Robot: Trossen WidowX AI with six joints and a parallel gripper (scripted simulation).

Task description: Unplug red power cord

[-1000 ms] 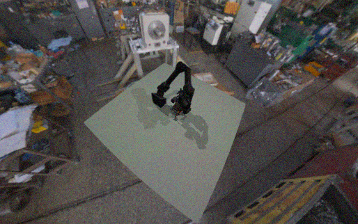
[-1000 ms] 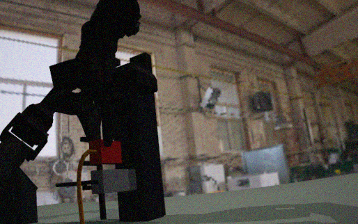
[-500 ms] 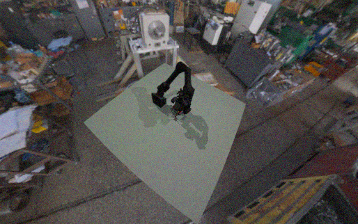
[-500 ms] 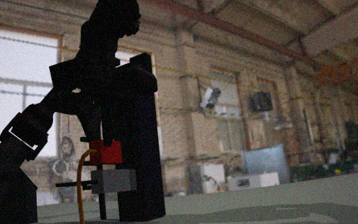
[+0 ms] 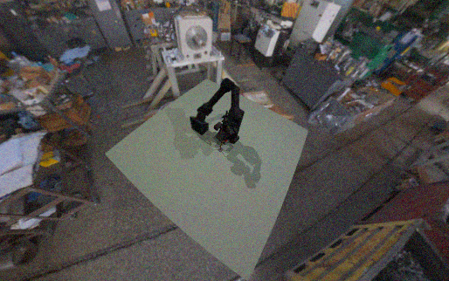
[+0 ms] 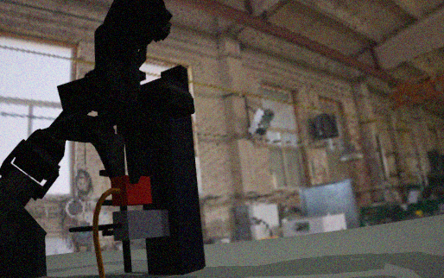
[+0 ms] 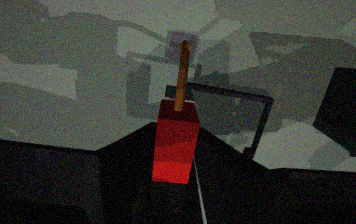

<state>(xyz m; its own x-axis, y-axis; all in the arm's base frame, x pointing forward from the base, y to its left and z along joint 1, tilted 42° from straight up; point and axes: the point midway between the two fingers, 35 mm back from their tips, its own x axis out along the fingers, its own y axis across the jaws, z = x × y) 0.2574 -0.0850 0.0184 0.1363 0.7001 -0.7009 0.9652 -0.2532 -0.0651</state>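
Now: gripper tip 30 mm to the right of the red plug.
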